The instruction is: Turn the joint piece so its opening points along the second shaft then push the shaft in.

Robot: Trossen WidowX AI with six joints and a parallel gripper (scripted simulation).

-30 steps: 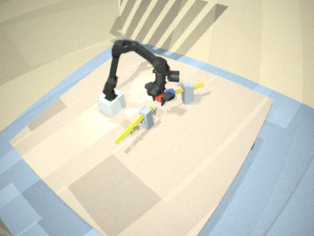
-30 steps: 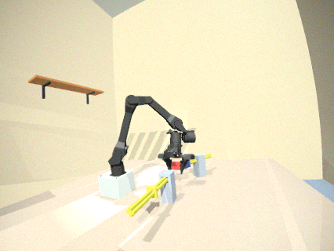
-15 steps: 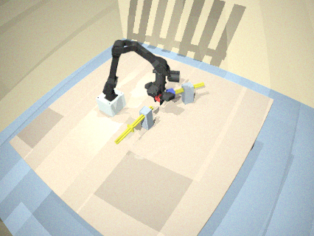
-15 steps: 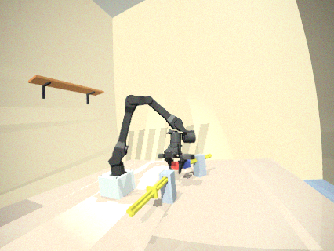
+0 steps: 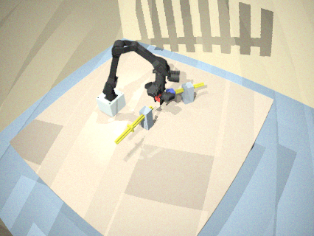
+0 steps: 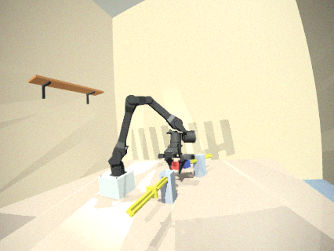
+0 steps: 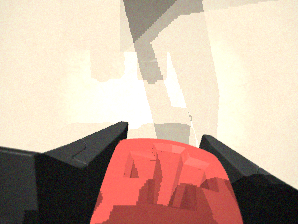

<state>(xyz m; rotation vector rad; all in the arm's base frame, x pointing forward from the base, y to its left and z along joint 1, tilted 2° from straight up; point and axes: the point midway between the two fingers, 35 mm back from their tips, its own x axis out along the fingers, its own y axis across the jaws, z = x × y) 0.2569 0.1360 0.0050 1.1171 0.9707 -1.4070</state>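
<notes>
Right now the red joint piece is 2 cm to the left of my gripper tip and 4 cm above it.
</notes>
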